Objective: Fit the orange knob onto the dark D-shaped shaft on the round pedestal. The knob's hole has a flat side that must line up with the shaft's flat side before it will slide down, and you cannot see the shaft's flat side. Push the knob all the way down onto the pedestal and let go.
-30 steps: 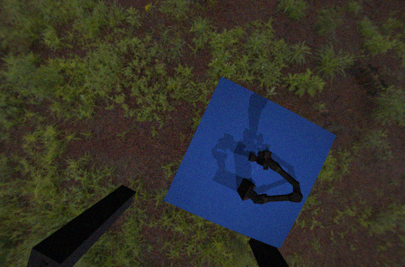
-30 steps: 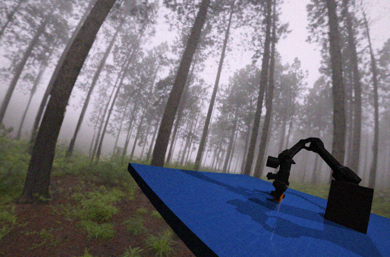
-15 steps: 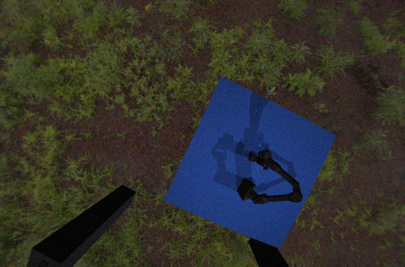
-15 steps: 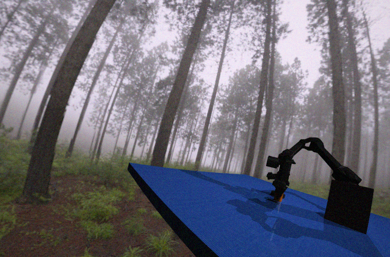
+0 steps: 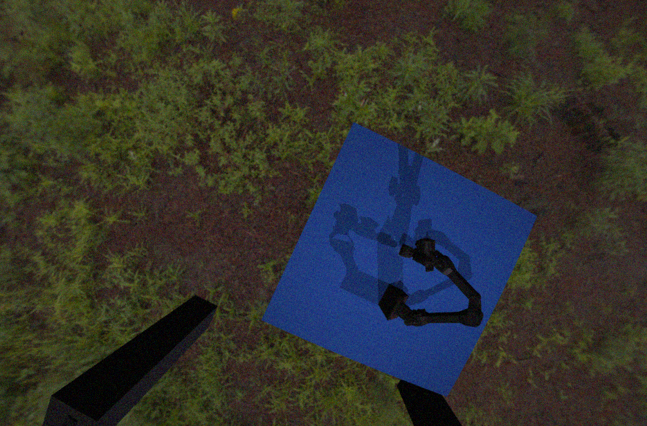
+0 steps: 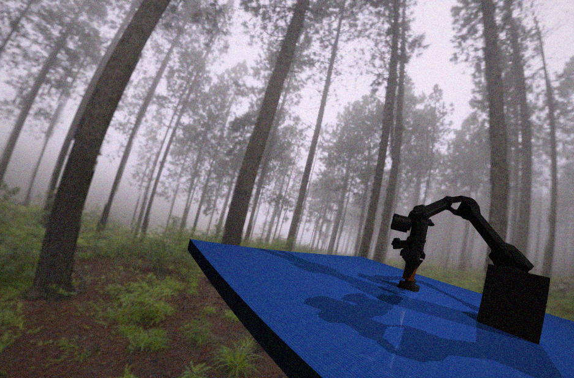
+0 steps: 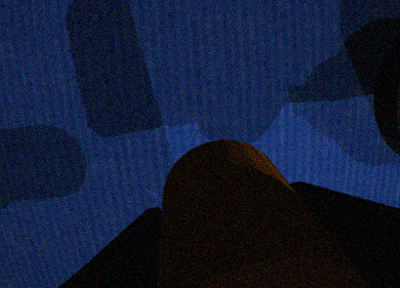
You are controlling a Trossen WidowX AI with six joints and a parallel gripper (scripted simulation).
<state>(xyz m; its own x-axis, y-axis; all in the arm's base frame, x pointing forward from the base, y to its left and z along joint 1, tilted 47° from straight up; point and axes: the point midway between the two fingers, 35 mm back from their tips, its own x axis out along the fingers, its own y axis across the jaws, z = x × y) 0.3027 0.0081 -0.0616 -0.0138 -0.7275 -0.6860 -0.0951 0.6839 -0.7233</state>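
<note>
Now: the dark round pedestal 140 mm to the right of my gripper tip, 30 mm below it and 20 mm ahead of it. Also, from my gripper tip: orange knob (20 mm above).
</note>
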